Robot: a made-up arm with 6 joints.
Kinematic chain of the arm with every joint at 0, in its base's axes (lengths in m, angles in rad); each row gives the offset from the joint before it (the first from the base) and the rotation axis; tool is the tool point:
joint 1: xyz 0 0 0.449 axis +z
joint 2: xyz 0.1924 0 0 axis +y
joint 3: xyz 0 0 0.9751 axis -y
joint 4: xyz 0 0 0.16 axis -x
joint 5: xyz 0.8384 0 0 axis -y
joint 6: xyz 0.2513 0 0 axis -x
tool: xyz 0 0 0
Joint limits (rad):
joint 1: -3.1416..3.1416
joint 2: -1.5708..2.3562
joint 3: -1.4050..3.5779
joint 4: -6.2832..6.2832
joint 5: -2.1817..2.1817
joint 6: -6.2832..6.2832
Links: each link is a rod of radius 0.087 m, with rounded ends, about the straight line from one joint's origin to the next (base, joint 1, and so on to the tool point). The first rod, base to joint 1, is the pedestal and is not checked.
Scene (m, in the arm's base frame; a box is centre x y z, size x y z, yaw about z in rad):
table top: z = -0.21
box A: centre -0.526 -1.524 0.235 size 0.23 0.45 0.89 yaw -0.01
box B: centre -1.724 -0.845 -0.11 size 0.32 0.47 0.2 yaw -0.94
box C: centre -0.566 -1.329 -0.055 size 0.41 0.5 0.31 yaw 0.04
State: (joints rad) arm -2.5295 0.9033 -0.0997 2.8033 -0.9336 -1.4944
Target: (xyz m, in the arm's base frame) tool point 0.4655 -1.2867 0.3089
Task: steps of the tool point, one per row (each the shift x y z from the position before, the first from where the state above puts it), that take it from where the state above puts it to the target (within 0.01 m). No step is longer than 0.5 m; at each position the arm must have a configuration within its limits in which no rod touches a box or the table.
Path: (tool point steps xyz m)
1: 0.2699 -0.2855 0.2200
2: 0.3366 -0.1894 0.2109
3: 0.3670 -0.0783 0.1981
4: 0.3599 -0.0527 -0.2707
5: 0.3480 0.0863 -0.2471
6: 0.2837 0.2037 -0.2105

